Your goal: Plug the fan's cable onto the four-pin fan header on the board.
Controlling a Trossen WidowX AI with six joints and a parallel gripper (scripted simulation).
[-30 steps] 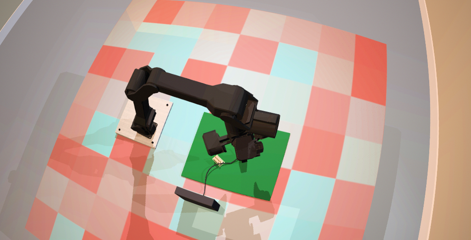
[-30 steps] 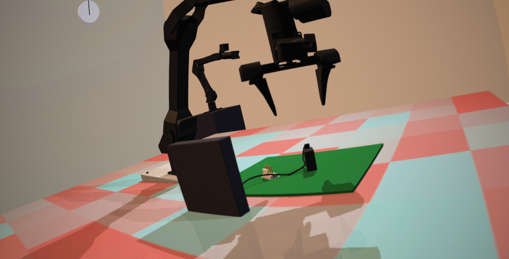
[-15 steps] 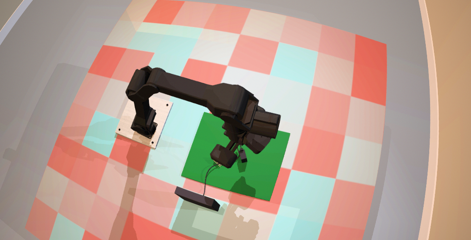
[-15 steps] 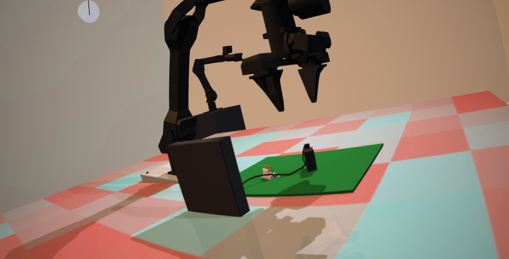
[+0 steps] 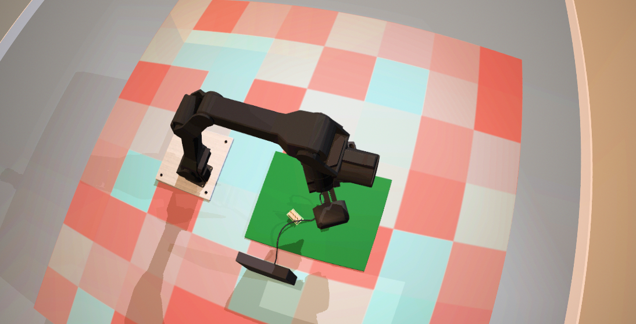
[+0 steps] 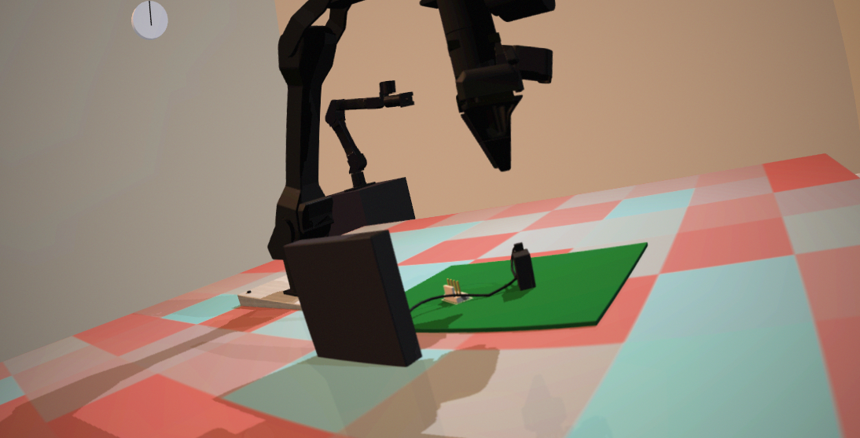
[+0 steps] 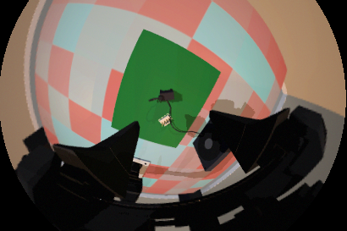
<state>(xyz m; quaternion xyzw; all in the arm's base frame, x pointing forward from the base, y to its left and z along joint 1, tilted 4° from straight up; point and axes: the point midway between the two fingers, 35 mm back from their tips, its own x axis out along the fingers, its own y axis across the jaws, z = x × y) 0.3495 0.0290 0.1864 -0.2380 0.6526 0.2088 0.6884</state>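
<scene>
The black plug is 11 cm below my gripper tip. The rest, counted from my gripper tip: green board 15 cm below, 3 cm behind; four-pin fan header 14 cm below, 7 cm behind, 3 cm to the right; black fan 19 cm to the right, 8 cm below, 7 cm behind.
</scene>
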